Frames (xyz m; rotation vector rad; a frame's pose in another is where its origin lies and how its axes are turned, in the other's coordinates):
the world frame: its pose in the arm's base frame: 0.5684 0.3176 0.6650 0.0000 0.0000 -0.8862
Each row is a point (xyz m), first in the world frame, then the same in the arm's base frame.
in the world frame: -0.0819 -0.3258 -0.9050
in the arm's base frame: 0.2642 0.1750 -0.2400
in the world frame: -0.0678 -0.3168 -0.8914
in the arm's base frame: 0.2801 0.1698 -0.2264
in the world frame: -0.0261 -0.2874 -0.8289
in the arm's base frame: 0.3293 0.1561 -0.1639
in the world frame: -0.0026 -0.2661 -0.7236
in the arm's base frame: 0.3606 0.1513 -0.0586
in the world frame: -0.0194 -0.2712 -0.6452
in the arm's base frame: 0.3460 0.1611 0.0198
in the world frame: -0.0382 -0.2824 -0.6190
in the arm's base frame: 0.3255 0.1686 0.0460
